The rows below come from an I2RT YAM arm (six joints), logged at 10 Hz.
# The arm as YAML. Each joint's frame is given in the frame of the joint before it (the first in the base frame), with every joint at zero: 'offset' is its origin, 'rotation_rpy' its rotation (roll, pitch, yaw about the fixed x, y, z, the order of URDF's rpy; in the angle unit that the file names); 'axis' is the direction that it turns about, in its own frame. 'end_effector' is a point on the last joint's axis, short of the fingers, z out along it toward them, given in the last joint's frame.
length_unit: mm
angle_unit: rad
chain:
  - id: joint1
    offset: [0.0, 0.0, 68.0]
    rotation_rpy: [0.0, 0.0, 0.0]
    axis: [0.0, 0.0, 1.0]
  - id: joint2
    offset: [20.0, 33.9, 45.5]
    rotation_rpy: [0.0, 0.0, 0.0]
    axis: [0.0, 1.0, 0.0]
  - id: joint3
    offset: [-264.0, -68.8, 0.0]
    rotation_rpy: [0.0, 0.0, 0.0]
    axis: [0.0, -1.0, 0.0]
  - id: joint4
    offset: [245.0, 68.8, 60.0]
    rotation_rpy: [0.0, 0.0, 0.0]
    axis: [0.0, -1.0, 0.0]
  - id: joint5
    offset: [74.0, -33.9, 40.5]
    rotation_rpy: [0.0, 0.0, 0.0]
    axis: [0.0, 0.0, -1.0]
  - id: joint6
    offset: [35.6, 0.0, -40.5]
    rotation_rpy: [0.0, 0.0, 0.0]
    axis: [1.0, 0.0, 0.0]
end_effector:
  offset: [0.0, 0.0, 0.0]
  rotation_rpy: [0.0, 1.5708, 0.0]
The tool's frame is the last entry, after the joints.
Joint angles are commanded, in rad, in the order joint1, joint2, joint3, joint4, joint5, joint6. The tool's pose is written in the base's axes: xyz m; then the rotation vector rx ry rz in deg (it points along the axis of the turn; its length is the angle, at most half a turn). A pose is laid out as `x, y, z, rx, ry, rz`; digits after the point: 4 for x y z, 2 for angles.
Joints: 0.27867, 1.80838, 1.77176, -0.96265, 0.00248, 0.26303
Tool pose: 0.3735, 0.1068, 0.3289, -1.10, 147.99, 11.46
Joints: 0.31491, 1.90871, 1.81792, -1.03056, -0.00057, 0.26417
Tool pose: 0.3847, 0.1253, 0.3014, -3.94, 154.96, 10.16
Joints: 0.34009, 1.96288, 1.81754, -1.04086, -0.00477, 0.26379
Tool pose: 0.3894, 0.1380, 0.2798, -6.13, 158.65, 9.55
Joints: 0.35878, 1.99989, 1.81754, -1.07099, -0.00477, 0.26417
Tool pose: 0.3893, 0.1462, 0.2640, -7.75, 162.38, 8.34
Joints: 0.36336, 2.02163, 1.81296, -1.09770, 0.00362, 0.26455
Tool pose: 0.3887, 0.1477, 0.2533, -8.13, 165.20, 6.51
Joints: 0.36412, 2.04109, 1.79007, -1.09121, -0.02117, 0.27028
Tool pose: 0.3891, 0.1491, 0.2394, -8.07, 167.57, 7.69
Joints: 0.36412, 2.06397, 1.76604, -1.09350, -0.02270, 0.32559
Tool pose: 0.3888, 0.1490, 0.2236, -3.46, 170.59, 7.01
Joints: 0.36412, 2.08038, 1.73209, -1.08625, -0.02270, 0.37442
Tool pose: 0.3870, 0.1483, 0.2082, 0.76, 173.08, 6.09
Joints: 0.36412, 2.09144, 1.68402, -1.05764, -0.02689, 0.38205
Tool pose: 0.3843, 0.1475, 0.1916, 1.44, 174.83, 5.56
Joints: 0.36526, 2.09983, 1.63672, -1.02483, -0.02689, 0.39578
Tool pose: 0.3810, 0.1467, 0.1764, 2.59, 176.08, 4.91
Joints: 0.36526, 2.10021, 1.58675, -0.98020, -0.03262, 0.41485
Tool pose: 0.3775, 0.1456, 0.1640, 4.27, 176.49, 5.25
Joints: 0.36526, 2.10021, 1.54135, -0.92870, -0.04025, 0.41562
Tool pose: 0.3749, 0.1449, 0.1531, 4.29, 176.31, 6.08
